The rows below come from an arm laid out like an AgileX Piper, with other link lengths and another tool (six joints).
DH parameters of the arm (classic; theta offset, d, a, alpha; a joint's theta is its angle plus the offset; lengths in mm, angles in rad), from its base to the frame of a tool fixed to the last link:
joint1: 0 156.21 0 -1.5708
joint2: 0.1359 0 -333.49 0
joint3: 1.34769 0 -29.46 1.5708
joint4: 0 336 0 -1.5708
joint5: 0 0 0 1.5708
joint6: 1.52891 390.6 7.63 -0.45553
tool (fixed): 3.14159 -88 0 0
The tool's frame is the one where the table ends.
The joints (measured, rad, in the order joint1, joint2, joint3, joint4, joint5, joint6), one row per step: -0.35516, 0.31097, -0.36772, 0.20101, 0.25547, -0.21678; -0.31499, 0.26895, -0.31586, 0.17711, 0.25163, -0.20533; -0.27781, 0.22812, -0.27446, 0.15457, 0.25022, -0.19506; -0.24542, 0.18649, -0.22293, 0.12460, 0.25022, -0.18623; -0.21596, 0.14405, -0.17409, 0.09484, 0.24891, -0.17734; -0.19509, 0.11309, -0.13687, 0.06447, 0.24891, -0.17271; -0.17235, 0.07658, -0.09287, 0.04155, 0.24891, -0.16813; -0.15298, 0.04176, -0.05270, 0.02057, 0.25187, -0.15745; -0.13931, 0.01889, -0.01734, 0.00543, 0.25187, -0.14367; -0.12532, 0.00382, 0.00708, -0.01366, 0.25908, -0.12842; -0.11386, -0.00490, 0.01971, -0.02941, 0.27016, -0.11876
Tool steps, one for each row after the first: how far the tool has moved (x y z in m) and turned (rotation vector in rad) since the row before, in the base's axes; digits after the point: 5 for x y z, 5 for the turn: -0.00233, 0.01219, -0.01825, -0.00935, 0.01025, 0.03488; -0.00248, 0.01104, -0.01290, -0.01170, 0.00316, 0.03278; -0.00307, 0.00836, -0.01975, -0.01761, 0.01528, 0.02749; -0.00292, 0.00704, -0.01749, -0.01894, 0.00993, 0.02461; -0.00221, 0.00374, -0.01417, -0.02375, 0.01144, 0.01679; -0.00214, 0.00505, -0.01672, -0.01657, 0.01076, 0.01964; -0.00200, 0.00434, -0.01573, -0.00883, 0.00995, 0.01576; -0.00119, 0.00316, -0.01545, 0.00037, 0.01262, 0.01009; -0.00139, 0.00280, -0.01304, -0.00179, 0.01693, 0.00977; -0.00139, 0.00206, -0.00863, -0.00438, 0.01557, 0.00823
